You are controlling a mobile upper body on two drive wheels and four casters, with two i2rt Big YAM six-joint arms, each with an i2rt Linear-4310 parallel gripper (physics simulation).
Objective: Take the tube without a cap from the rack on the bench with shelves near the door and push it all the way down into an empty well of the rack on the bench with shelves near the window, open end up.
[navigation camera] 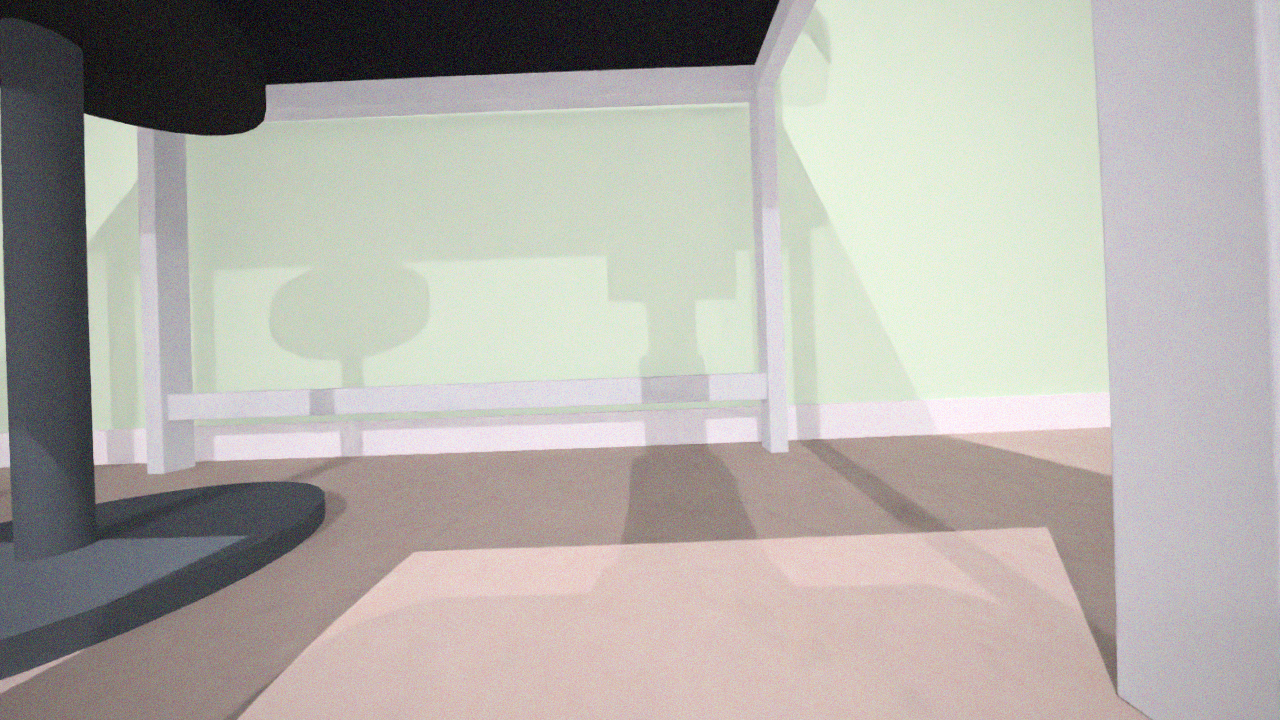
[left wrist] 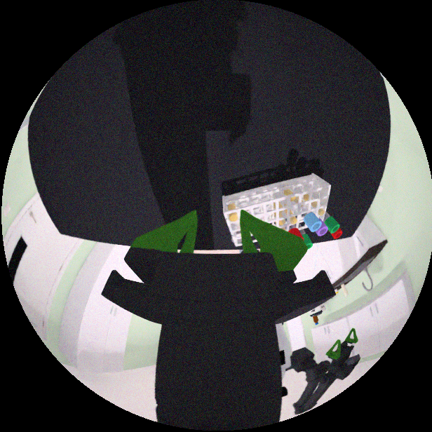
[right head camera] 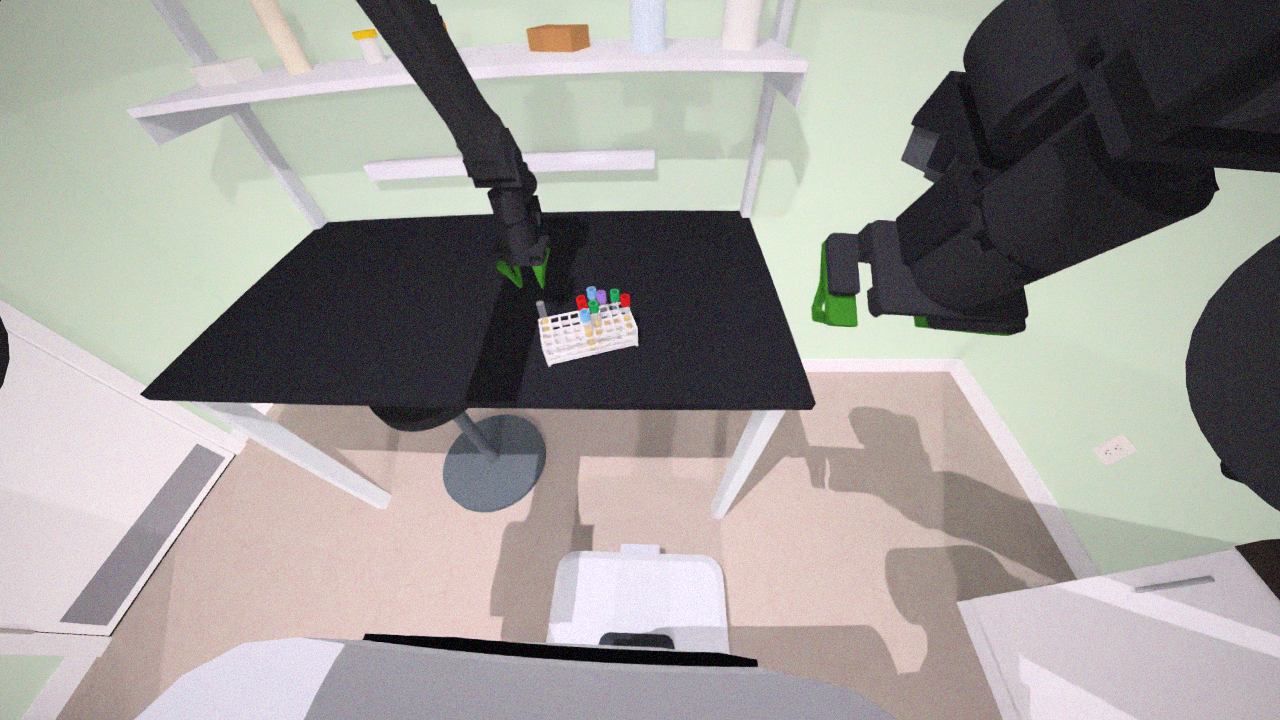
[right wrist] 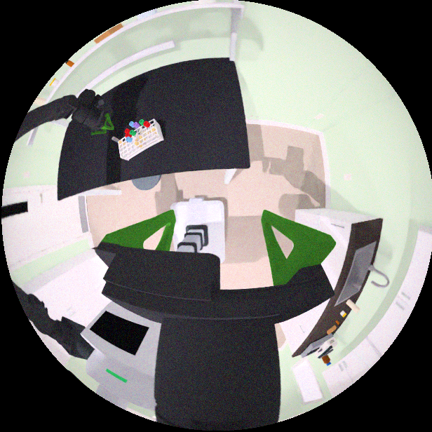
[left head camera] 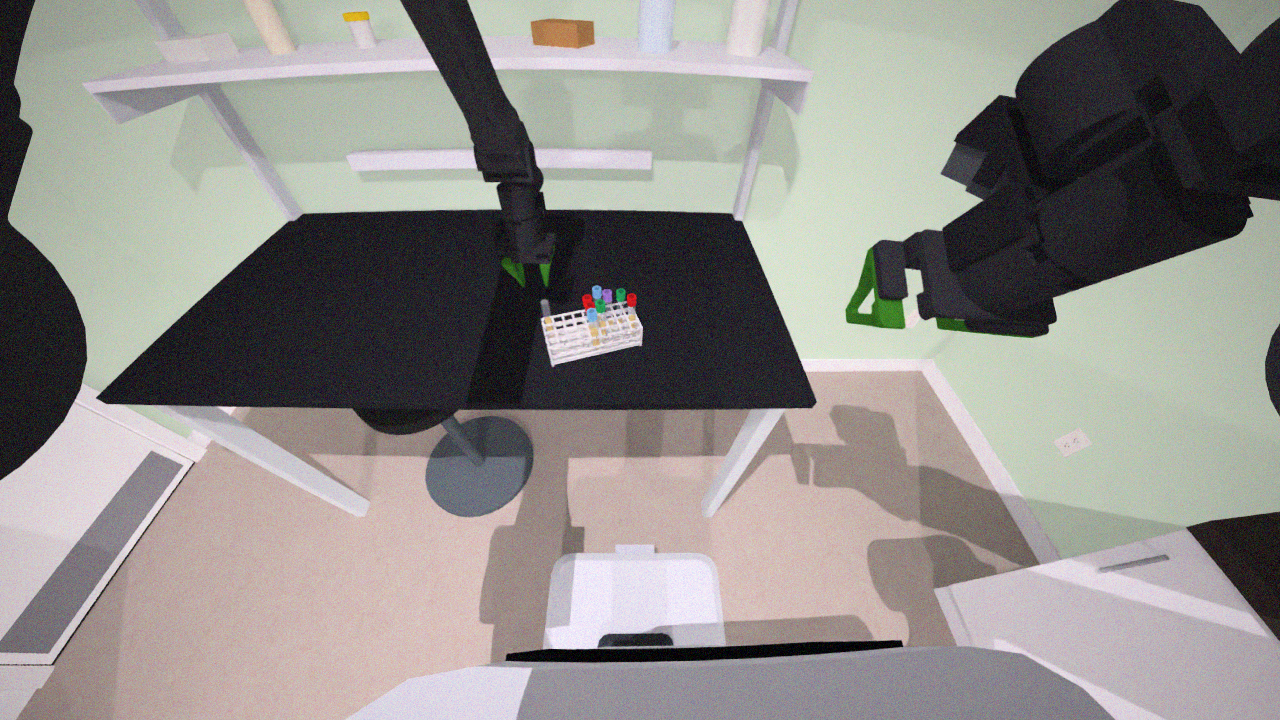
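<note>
A white rack (left head camera: 593, 344) (right head camera: 588, 343) (left wrist: 272, 192) (right wrist: 141, 146) stands on the black bench. An uncapped grey tube (left head camera: 545, 307) (right head camera: 540, 308) (right wrist: 115, 139) stands upright at its back left corner in the head views. Several tubes with red, blue, green and purple caps stand toward its right part. My left gripper (left head camera: 534, 284) (right head camera: 529, 285) (left wrist: 218, 214) is partly open and empty, just behind and left of the uncapped tube in the head views. In the left wrist view a finger hides part of the rack. My right gripper (left head camera: 894, 325) (right head camera: 865, 323) (right wrist: 218, 214) is wide open, empty, off the bench's right side. A second rack does not show.
A wall shelf (left head camera: 501, 60) (right head camera: 501, 64) with bottles and a brown box (left head camera: 562, 33) (right head camera: 557, 37) is above the black bench (left head camera: 358, 313) (right head camera: 358, 313). A stool (left head camera: 478, 465) (right head camera: 494, 462) (navigation camera: 44, 295) is partly under the bench. A white cabinet (left head camera: 1109, 608) stands at the lower right.
</note>
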